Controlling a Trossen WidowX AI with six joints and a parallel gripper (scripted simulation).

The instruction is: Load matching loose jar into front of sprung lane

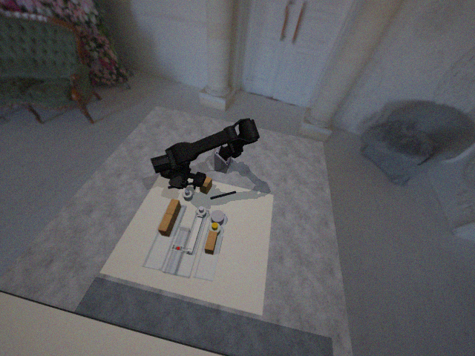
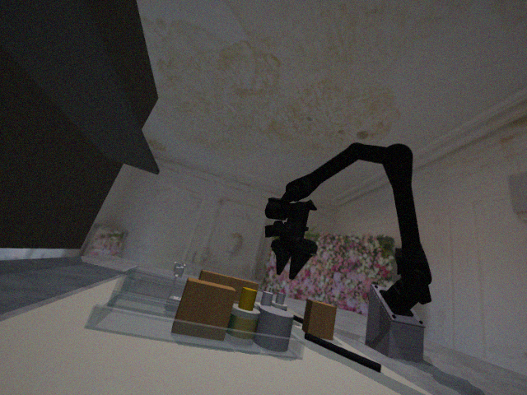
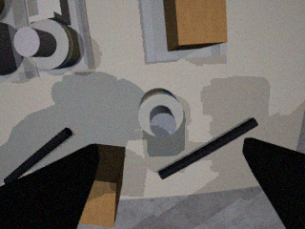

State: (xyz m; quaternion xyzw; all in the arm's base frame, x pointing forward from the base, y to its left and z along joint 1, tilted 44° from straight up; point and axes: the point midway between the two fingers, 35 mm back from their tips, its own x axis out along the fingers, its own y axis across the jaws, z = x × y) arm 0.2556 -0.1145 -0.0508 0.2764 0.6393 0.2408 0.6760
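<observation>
Now: the large grey cylinder 180 mm to the left of my gripper tip, 80 mm below it and 80 mm ahead of it. Also, from my gripper tip: clear lane: 230 mm ahead, 90 mm below, 80 mm to the left; red mark: 260 mm ahead, 70 mm to the left, 40 mm below.
</observation>
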